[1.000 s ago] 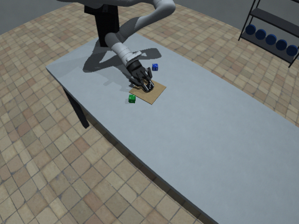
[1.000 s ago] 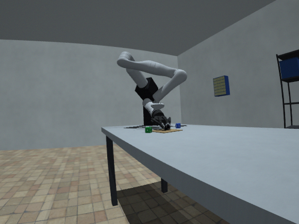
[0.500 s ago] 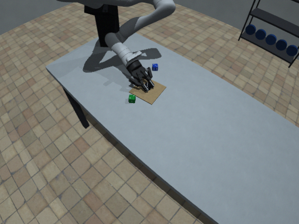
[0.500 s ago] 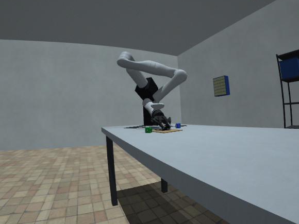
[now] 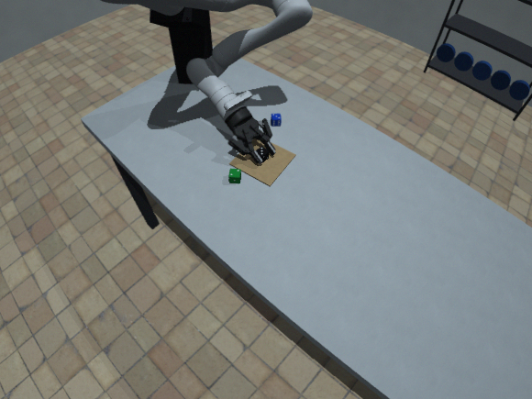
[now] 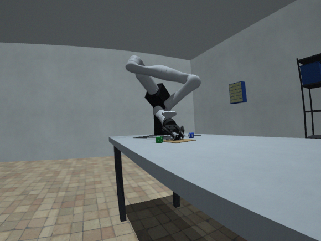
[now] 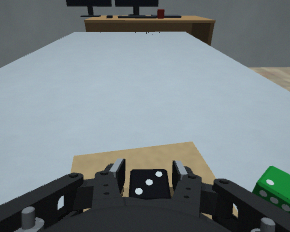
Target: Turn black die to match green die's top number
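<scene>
My gripper is now 1 cm past the black die and 1 cm above it. Also, from my hand: tan mat 3 cm below; then blue die 16 cm to the left, 3 cm behind, 1 cm below; then green die 10 cm to the right, 4 cm behind, 1 cm below.
</scene>
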